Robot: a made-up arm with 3 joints.
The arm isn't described. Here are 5 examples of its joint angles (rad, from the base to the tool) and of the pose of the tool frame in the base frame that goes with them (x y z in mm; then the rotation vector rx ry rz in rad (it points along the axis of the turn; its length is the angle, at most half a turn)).
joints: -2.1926 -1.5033 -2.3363
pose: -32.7 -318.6 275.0 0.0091 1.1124 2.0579
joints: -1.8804 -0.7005 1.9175
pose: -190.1 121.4 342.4 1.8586 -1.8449 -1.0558
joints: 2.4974 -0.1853 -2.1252
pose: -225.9 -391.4 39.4 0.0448 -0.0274 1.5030
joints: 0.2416 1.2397 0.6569
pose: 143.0 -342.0 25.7 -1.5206 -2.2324 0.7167
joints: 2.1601 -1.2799 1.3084
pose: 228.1 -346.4 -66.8 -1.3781 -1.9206 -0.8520
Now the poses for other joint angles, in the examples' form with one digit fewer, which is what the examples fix.
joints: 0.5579 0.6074 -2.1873
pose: -392 -77 91 -0.307 0.362 0.170
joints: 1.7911 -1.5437 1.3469
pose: 57 -465 -131 -1.911 -1.349 -0.939
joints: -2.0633 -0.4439 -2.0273
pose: 116 -289 47 -0.045 -0.184 3.013
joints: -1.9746 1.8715 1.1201
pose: -204 -419 9 -2.046 -0.592 0.682
